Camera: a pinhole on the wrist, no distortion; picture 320 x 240 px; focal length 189.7 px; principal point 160.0 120.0 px. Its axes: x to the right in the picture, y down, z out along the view. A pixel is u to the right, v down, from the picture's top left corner.
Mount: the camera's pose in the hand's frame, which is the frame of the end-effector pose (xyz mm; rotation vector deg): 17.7 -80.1 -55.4 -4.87 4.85 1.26
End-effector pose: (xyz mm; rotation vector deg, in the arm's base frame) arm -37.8 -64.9 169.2 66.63 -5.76 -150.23
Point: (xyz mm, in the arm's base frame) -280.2 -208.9 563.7
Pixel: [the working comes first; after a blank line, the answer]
In the camera's frame: -144.6 192.8 514.4

106.7 191.1
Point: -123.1 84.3 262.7
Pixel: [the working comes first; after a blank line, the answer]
In the camera's frame: -86.6 -78.3 161.7

58.4 28.1
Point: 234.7 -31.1 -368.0
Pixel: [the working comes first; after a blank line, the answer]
In the camera's frame: 226.8 52.6 -489.2

behind the camera
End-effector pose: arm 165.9 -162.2 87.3 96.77 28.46 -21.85
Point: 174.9 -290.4 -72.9
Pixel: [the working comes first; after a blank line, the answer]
In the camera's frame: 39.0 -51.5 210.1

195.2 73.5
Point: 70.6 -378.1 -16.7
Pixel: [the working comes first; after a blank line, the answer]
In the camera's frame: -94.1 -50.0 273.4

94.7 85.3
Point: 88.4 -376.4 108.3
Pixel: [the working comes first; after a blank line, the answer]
In the camera's frame: -138.6 66.9 256.4

57.5 169.5
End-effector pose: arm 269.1 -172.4 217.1 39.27 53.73 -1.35
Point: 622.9 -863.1 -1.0
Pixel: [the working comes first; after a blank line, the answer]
In the camera's frame: 113.7 -527.2 578.4

outside the picture
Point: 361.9 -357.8 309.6
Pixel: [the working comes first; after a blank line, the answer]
In the camera's frame: -102.1 -8.9 254.8

84.0 113.4
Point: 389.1 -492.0 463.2
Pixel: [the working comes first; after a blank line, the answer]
In the camera's frame: -249.5 -34.5 396.1

40.5 103.5
